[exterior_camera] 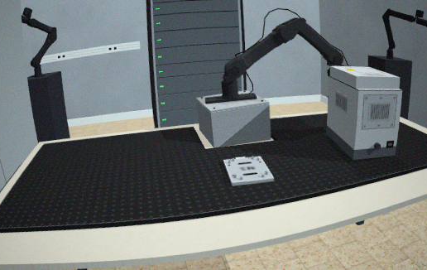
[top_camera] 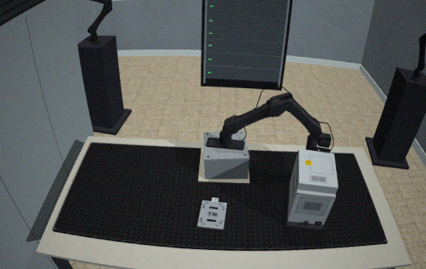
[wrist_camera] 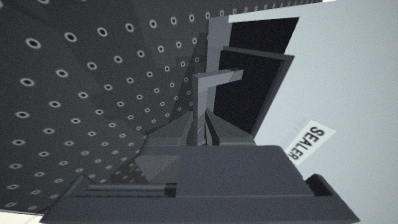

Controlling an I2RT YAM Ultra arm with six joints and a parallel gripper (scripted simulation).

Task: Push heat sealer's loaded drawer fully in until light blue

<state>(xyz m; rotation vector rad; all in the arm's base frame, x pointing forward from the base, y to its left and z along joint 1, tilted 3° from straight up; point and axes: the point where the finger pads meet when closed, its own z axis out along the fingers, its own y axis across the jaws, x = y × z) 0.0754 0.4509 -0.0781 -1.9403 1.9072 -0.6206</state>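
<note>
Right now my hand is 110 mm short of the dark drawer and 10 mm above it.
</note>
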